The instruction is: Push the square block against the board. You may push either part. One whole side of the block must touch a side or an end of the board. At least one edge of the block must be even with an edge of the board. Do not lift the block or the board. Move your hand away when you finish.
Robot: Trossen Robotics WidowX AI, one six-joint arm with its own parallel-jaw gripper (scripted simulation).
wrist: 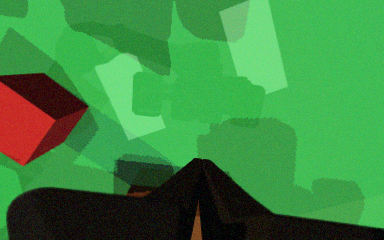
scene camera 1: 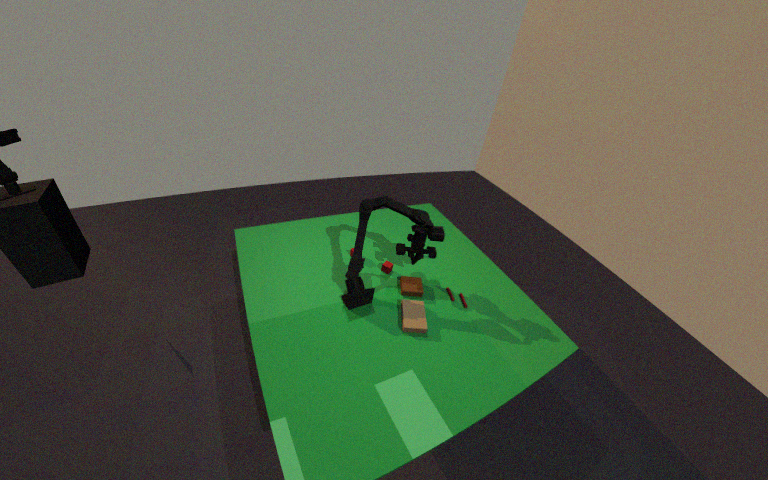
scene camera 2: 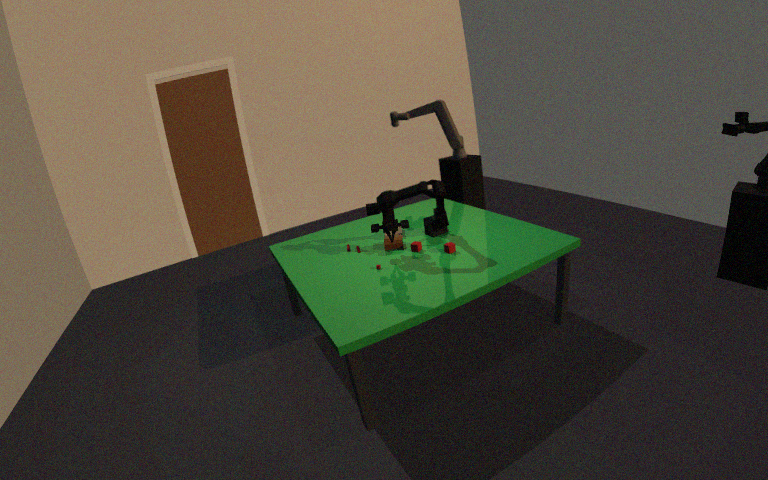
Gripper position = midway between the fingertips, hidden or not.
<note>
My gripper [wrist: 200, 166] is shut, holding nothing. I also see a board [scene camera 1: 413, 313].
The wrist view does not show the board: it is out of frame.
</note>
